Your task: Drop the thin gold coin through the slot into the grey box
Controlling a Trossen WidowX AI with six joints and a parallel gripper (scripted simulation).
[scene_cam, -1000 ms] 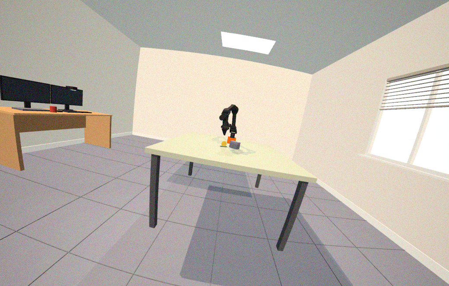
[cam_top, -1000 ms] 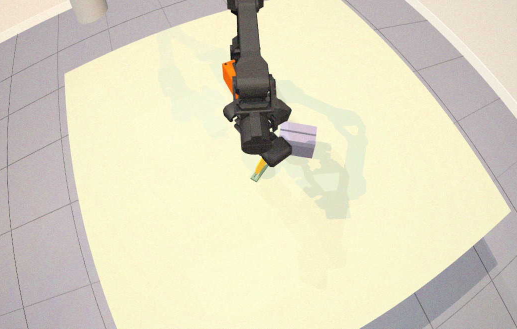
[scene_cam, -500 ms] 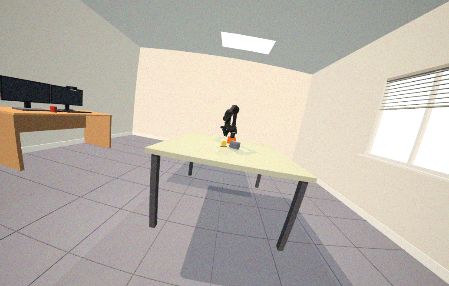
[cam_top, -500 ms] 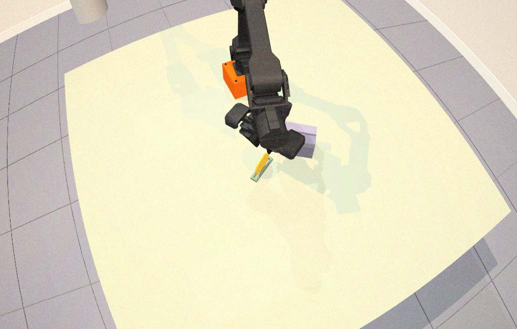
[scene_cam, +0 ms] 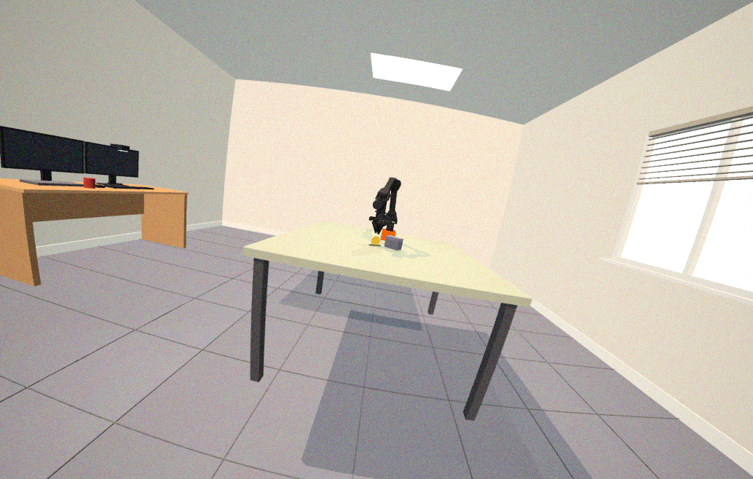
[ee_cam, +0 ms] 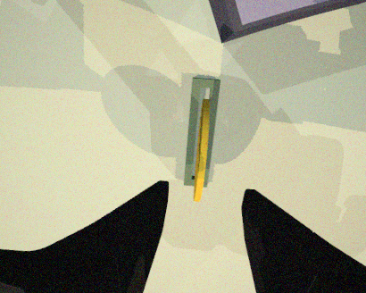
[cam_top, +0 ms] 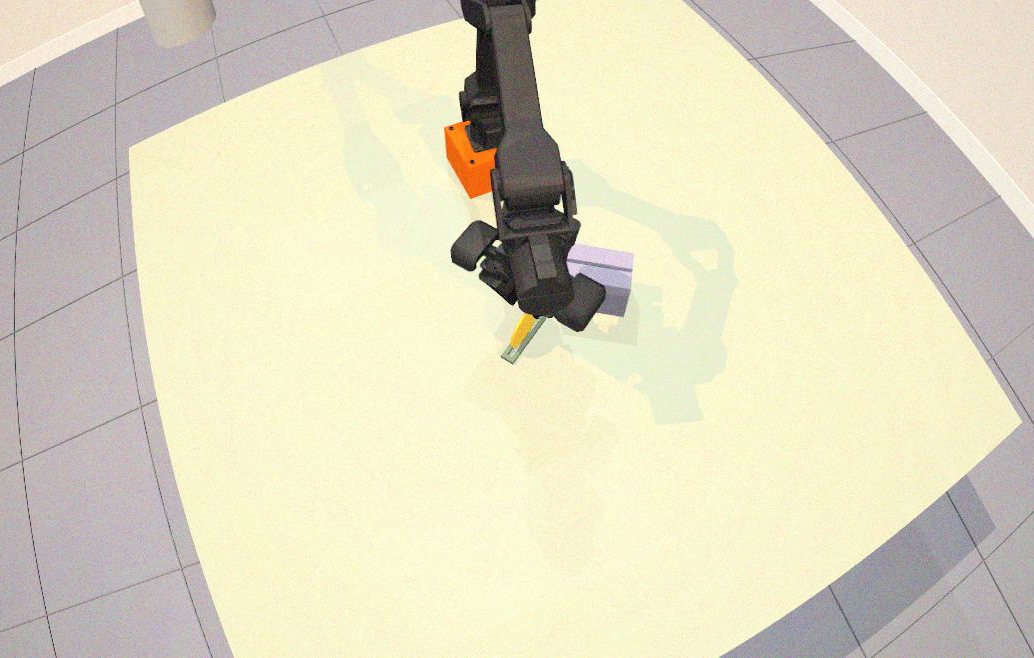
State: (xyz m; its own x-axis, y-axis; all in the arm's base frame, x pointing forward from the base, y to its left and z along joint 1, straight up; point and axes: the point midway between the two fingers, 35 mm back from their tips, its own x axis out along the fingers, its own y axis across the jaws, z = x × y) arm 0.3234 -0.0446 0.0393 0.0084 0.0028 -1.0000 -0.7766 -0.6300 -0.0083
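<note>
Right now my gripper tip is 50 mm above the gold coin.
</note>
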